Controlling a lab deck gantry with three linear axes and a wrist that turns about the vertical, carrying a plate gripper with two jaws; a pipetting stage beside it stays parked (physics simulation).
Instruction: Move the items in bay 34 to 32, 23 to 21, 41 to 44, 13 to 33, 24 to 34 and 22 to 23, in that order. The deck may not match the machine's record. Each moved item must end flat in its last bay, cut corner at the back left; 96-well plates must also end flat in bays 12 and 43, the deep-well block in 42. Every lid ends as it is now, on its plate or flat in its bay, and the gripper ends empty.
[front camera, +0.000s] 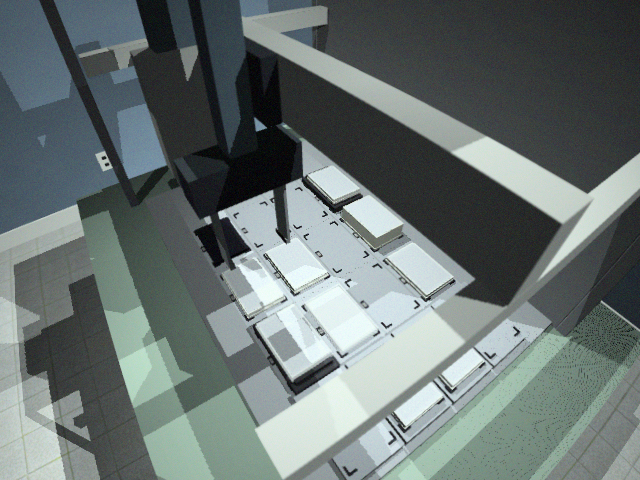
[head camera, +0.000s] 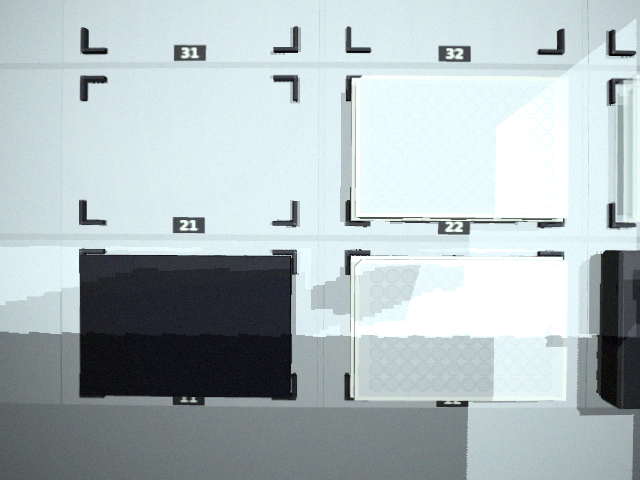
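Note:
My gripper is open and empty, its jaws hanging above the deck around bays 12 and 22 in the front view. A pale plate lies in bay 22. A plate lies in bay 23, cut off at the right in the head view. A plate sits on a black base in bay 13. A plate sits on a black base in bay 41. Plates in bays 24 and 34 show beyond the front beam. Bays 21, 32, 33 and 44 hold no item.
A plate lies in bay 12, cut corner at the back left. A black block stands in bay 11. The tall deep-well block is in bay 42, a plate in bay 43. A pale beam crosses the front.

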